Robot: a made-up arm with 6 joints. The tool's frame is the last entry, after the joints.
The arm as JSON. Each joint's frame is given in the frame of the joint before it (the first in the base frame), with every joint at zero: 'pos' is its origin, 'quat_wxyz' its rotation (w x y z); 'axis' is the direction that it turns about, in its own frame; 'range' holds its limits. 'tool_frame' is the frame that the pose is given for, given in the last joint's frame.
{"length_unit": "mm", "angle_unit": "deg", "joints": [
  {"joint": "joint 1", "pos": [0.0, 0.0, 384.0], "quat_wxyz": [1.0, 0.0, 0.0, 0.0], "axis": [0.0, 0.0, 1.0], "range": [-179.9, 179.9]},
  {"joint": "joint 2", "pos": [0.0, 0.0, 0.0], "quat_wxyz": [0.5, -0.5, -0.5, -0.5], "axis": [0.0, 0.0, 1.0], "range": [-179.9, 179.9]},
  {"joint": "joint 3", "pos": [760.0, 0.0, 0.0], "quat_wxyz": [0.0, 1.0, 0.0, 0.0], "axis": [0.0, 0.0, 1.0], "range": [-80.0, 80.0]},
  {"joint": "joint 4", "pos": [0.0, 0.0, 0.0], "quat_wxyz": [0.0, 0.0, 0.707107, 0.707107], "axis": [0.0, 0.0, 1.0], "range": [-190.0, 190.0]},
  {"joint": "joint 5", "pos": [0.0, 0.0, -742.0], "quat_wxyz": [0.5, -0.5, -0.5, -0.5], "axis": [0.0, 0.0, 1.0], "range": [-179.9, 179.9]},
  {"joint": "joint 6", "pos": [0.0, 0.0, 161.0], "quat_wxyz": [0.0, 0.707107, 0.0, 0.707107], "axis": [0.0, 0.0, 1.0], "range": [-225.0, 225.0]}
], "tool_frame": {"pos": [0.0, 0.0, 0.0], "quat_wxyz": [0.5, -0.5, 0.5, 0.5]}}
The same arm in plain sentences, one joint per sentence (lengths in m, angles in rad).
The arm has six revolute joints in a row. What follows holds with every joint at zero, and every direction is one of the base frame's.
Joint 1 sits 0.384 m along +z from the base frame's origin and rotates about +z, from -3.1398 to 3.1398 rad.
Joint 2 sits at the same point as joint 1 and rotates about +y, from -3.1398 to 3.1398 rad.
Joint 3 sits 0.76 m along +z from joint 2 and rotates about -y, from -1.3963 to 1.3963 rad.
Joint 4 sits at the same point as joint 3 and rotates about -x, from -3.3161 to 3.3161 rad.
Joint 5 sits 0.742 m along +x from joint 4 and rotates about -y, from -3.1398 to 3.1398 rad.
Joint 6 sits 0.161 m along -y from joint 5 and rotates about -x, from -3.927 to 3.927 rad.
The tool frame, which is the frame that the pose is given for, sits at the same point as joint 6; its axes are parallel to the base frame's.

